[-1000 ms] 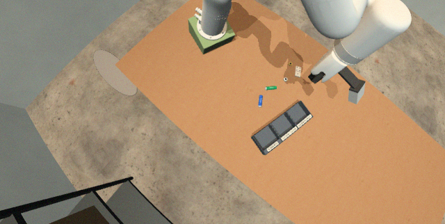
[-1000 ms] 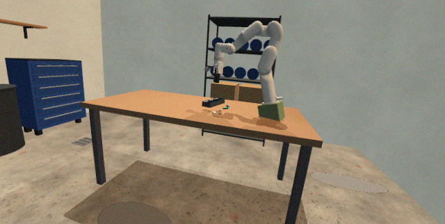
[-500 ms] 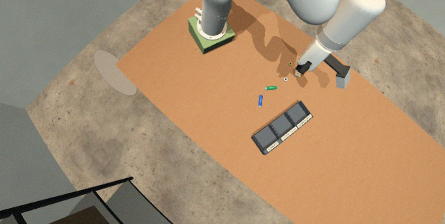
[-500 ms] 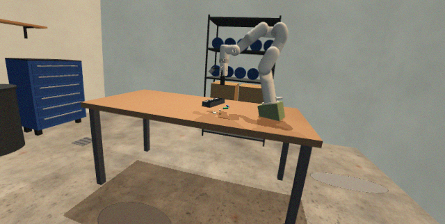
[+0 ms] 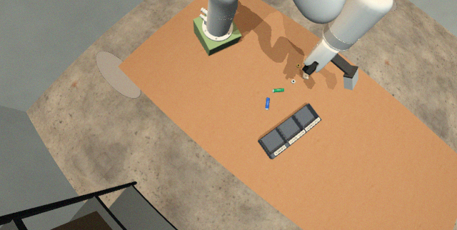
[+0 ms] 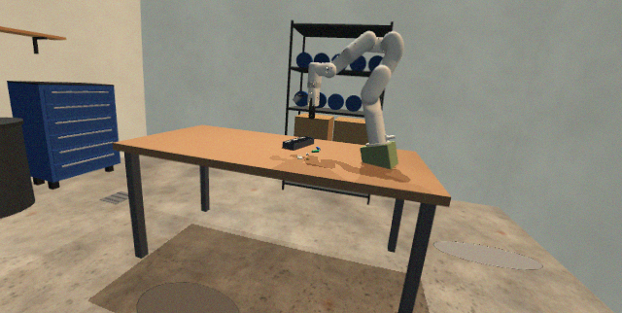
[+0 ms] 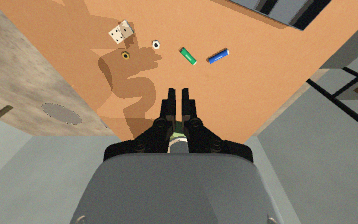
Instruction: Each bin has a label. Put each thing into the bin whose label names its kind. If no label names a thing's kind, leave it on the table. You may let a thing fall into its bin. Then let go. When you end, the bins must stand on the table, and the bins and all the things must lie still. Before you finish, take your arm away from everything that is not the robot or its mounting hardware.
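The dark three-part bin lies 80 mm ahead of my hand, 140 mm to the right of it and 200 mm below it. Also, from my hand: blue battery: 50 mm behind, 90 mm to the right, 210 mm below; green battery: 40 mm behind, 20 mm to the right, 210 mm below; metal nut: 60 mm to the left, 220 mm below.
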